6 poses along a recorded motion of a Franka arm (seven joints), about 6.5 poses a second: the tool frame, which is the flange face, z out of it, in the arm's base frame.
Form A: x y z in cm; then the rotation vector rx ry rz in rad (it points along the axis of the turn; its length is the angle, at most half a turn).
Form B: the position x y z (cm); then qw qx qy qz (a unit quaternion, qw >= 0). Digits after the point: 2 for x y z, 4 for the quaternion.
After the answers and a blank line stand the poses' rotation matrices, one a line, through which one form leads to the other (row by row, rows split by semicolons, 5 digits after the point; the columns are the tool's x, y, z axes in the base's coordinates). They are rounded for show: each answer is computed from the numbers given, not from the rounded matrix.
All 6 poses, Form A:
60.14 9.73 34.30 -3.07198 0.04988 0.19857
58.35 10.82 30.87 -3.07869 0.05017 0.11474
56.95 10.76 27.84 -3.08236 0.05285 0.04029
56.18 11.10 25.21 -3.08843 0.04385 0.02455
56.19 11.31 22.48 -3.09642 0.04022 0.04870
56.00 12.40 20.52 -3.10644 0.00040 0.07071
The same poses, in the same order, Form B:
60.14 9.73 34.30 0.0314 -0.9973 0.0162 0.0645
58.35 10.82 30.87 0.0302 -0.9987 0.0163 0.0372
56.95 10.76 27.84 0.0293 -0.9993 0.0171 0.0131
56.18 11.10 25.21 0.0264 -0.9995 0.0142 0.0079
56.19 11.31 22.48 0.0223 -0.9995 0.0130 0.0157
56.00 12.40 20.52 0.0172 -0.9996 0.0001 0.0228

0.99116 -0.03635 -0.12756; -0.02825 -0.99750 0.06471; -0.12960 -0.06053 -0.98972
0.99670 -0.03475 -0.07337; -0.03026 -0.99765 0.06148; -0.07533 -0.05906 -0.99541
0.99907 -0.03501 -0.02511; -0.03348 -0.99770 0.05892; -0.02711 -0.05802 -0.99795
0.99947 -0.02879 -0.01513; -0.02795 -0.99821 0.05295; -0.01663 -0.05250 -0.99848
0.99917 -0.02665 -0.03085; -0.02525 -0.99867 0.04491; -0.03201 -0.04410 -0.99851
0.99896 -0.00104 -0.04548; 0.00052 -0.99941 0.03434; -0.04549 -0.03433 -0.99837

